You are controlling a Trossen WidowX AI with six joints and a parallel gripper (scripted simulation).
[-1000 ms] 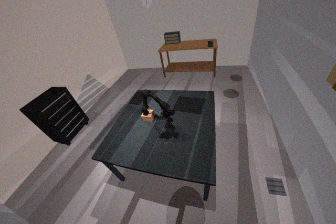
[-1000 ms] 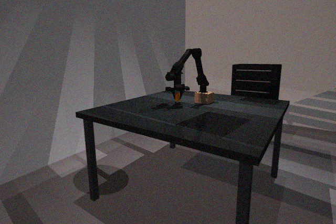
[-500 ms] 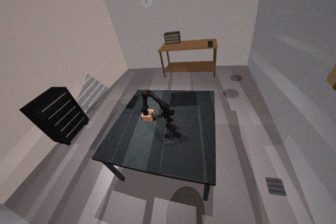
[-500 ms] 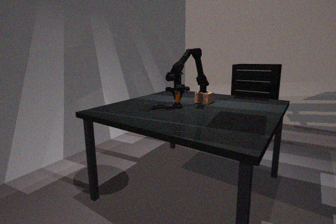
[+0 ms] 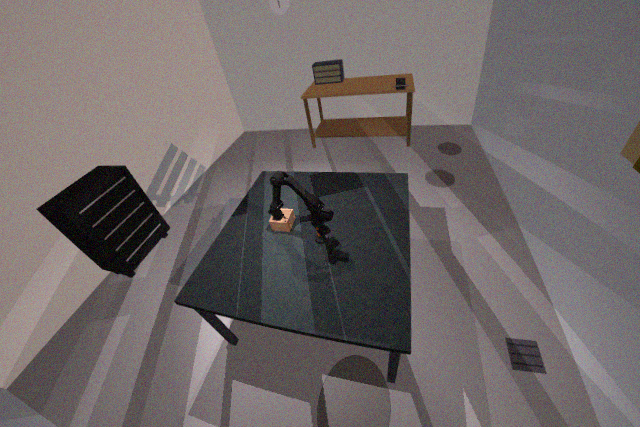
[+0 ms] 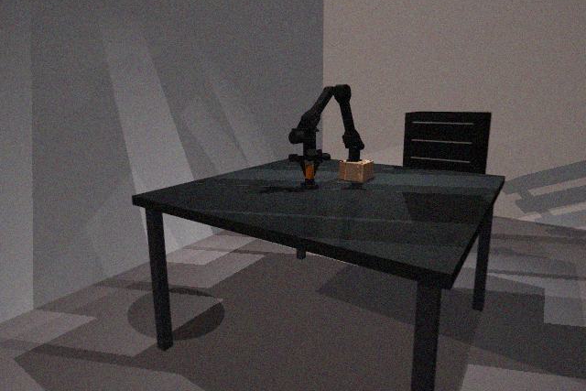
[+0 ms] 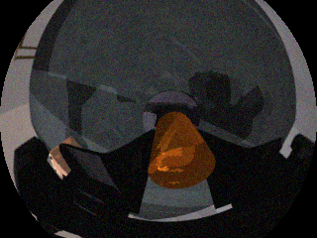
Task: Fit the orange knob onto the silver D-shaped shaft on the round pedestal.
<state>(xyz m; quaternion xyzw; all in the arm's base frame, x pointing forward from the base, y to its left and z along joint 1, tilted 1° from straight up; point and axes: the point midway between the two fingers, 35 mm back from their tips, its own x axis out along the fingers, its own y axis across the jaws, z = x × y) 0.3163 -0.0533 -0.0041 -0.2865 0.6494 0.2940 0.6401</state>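
Now: the orange knob 30 mm above my gripper tip. The rest, counted from my gripper tip: round pedestal (30 mm below).
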